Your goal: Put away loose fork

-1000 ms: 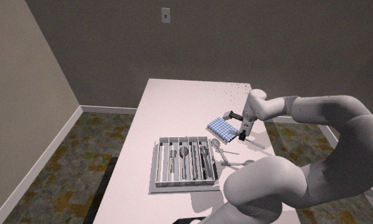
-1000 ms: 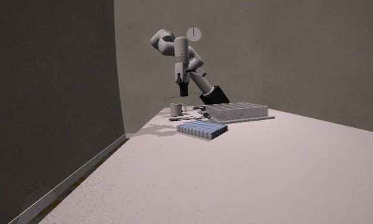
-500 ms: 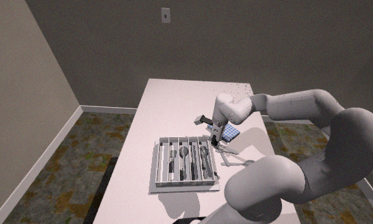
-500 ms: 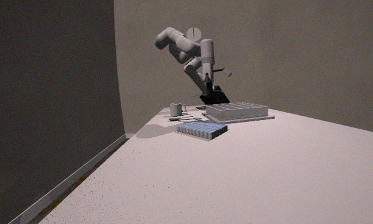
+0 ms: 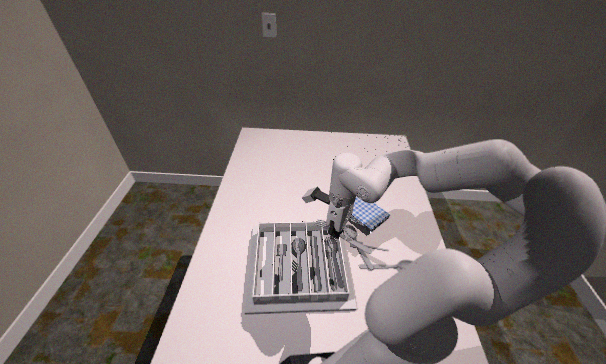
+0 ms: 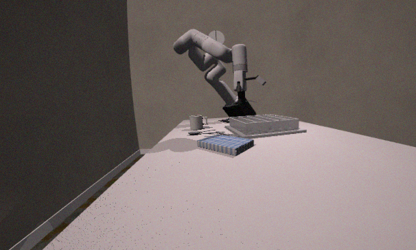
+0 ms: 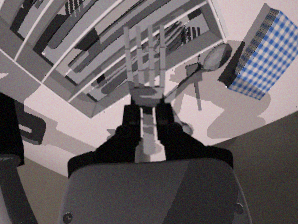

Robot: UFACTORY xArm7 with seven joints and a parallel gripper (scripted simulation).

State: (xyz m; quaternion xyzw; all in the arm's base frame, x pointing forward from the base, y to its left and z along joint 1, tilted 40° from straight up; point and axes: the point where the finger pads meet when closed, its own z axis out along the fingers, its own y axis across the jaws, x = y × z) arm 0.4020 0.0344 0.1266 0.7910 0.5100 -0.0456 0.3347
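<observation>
My gripper is now 3 cm past the tray, 12 cm to the right of it and 11 cm above it. Also, from my hand: mug (19 cm behind, 25 cm to the right, 13 cm below).
</observation>
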